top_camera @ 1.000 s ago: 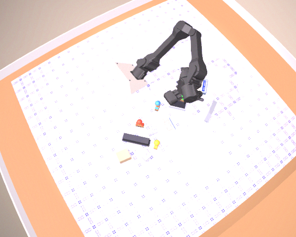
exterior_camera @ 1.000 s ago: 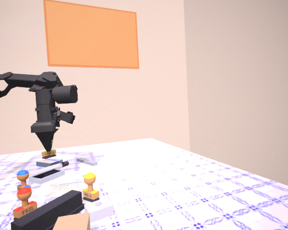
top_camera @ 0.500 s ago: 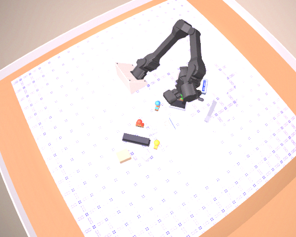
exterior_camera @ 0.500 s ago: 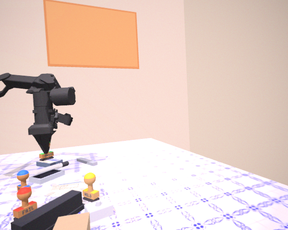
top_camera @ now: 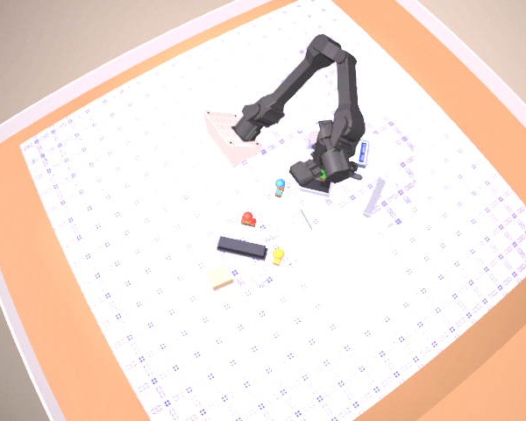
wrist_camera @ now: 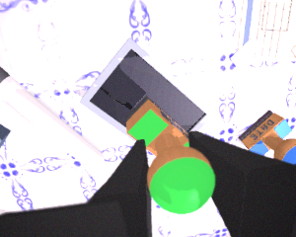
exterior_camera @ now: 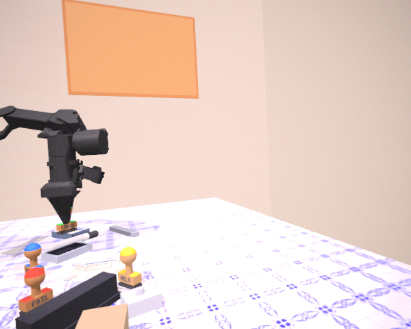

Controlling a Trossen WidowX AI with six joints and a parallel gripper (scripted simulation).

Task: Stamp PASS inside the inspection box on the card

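The ink pad tray is 7 cm below my gripper tip. From my gripper tip the other things lie so: marker: 10 cm to the left, 7 cm below, 3 cm ahead; then blue-knob stamp: 10 cm to the right, 6 cm below, 6 cm behind; then beige card: 12 cm to the right, 8 cm below, 6 cm ahead.
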